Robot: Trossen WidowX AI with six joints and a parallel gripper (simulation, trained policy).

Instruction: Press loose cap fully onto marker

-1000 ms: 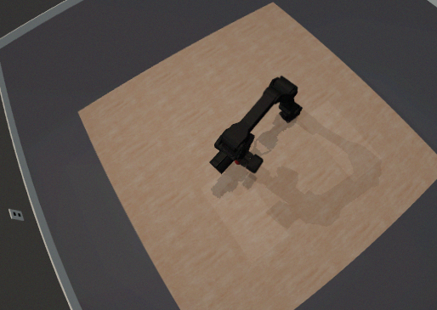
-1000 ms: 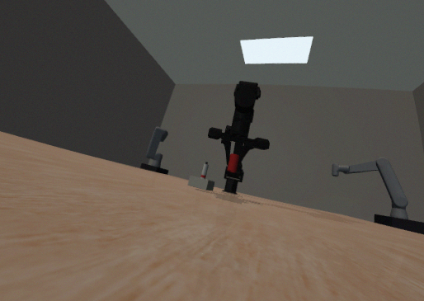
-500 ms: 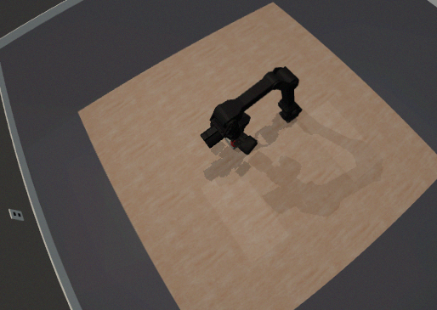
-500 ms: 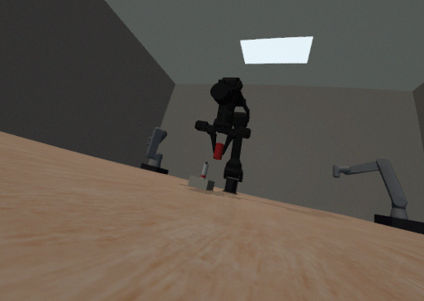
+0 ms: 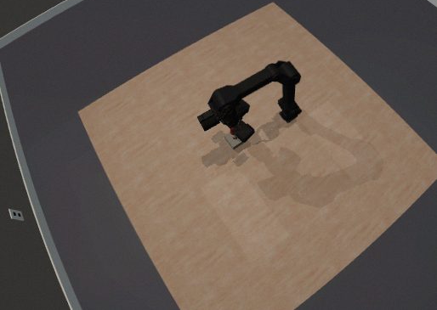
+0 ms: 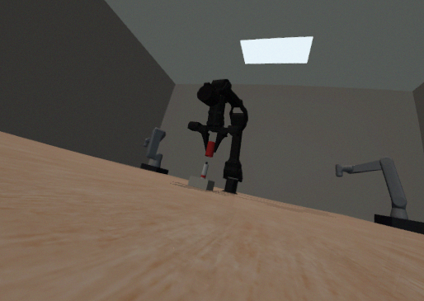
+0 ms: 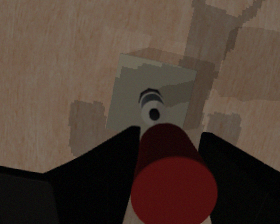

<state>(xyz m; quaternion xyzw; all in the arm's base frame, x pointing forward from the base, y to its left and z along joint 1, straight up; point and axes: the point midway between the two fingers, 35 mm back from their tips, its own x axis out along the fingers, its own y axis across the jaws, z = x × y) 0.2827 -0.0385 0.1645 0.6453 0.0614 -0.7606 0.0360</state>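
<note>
The grey holder block is 110 mm below my gripper tip. The rest, counted from my gripper tip: red cap (10 mm ahead, 10 mm above).
</note>
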